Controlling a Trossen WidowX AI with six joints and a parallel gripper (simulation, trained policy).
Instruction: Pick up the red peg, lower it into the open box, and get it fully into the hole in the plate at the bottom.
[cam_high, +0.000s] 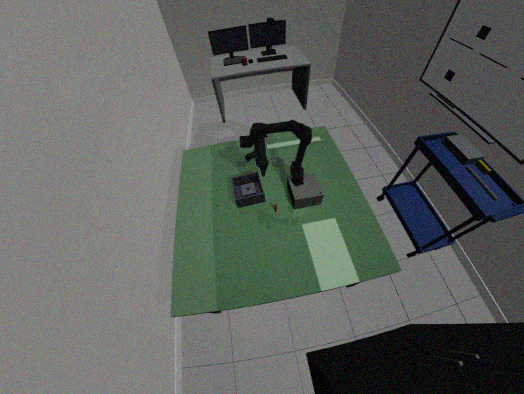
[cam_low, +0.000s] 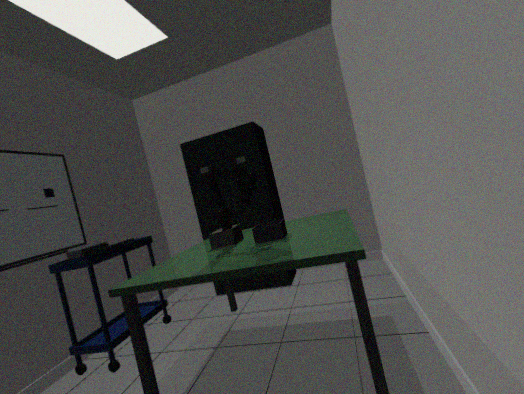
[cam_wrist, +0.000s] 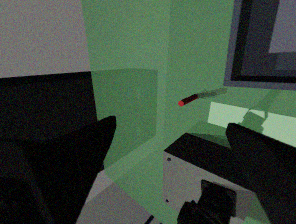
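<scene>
Now: the red peg 30 mm behind my gripper tip, 100 mm to the left of it and 240 mm below it. Round my gripper tip: grey plate: 90 mm ahead, 100 mm to the right, 230 mm below; dark box: 90 mm ahead, 100 mm to the right, 250 mm below.
</scene>
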